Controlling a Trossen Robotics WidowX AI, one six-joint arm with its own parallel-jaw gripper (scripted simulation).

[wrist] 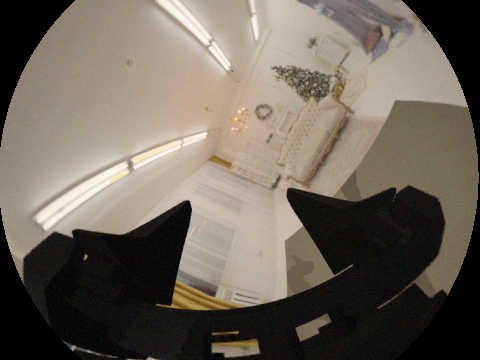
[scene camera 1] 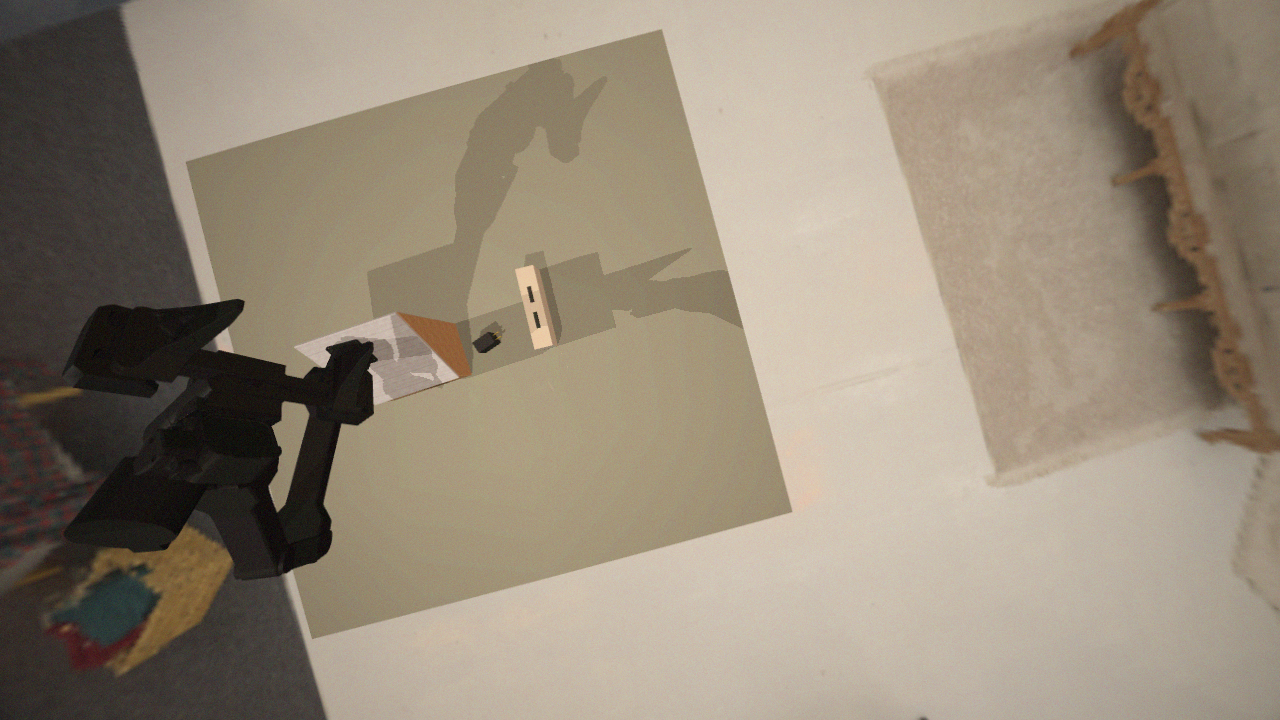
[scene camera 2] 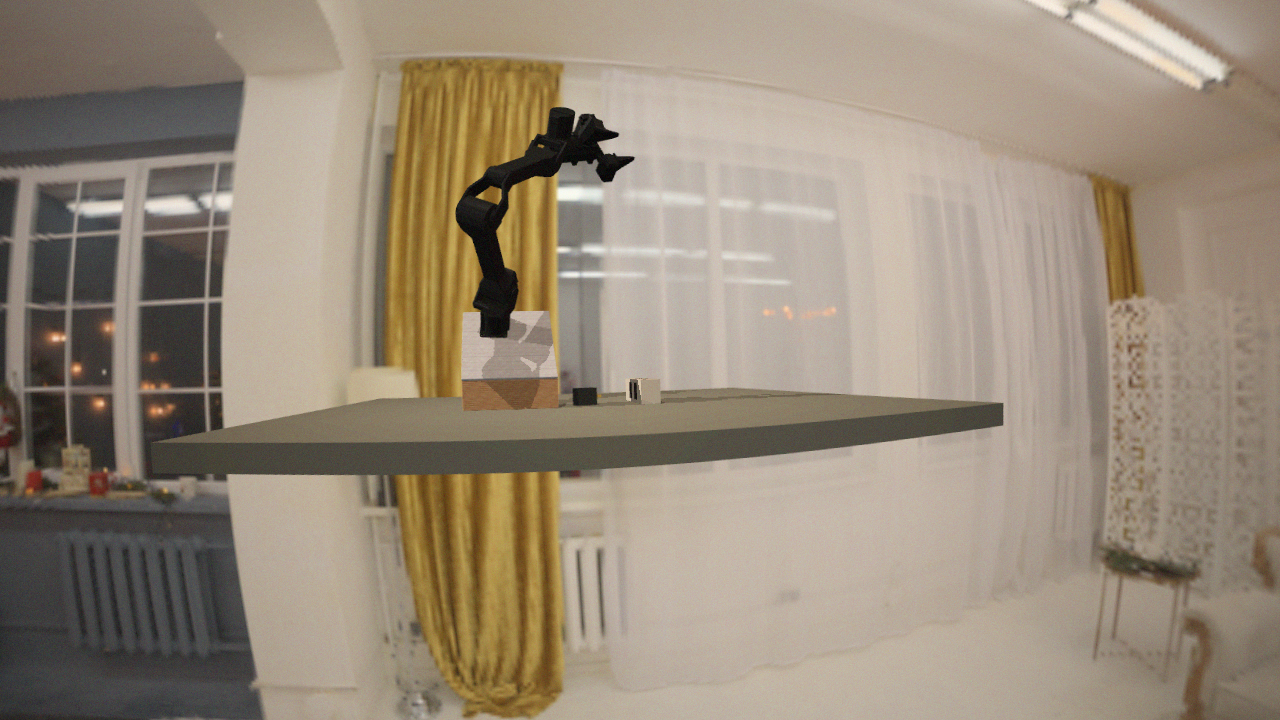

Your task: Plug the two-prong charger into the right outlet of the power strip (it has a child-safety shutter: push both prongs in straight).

Labels:
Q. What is my gripper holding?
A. Nothing.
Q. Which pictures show my gripper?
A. The wrist view, scene camera 1 and scene camera 2: all of them.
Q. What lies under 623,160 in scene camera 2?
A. My gripper.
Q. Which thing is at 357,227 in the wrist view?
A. My gripper.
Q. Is my gripper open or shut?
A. Open.

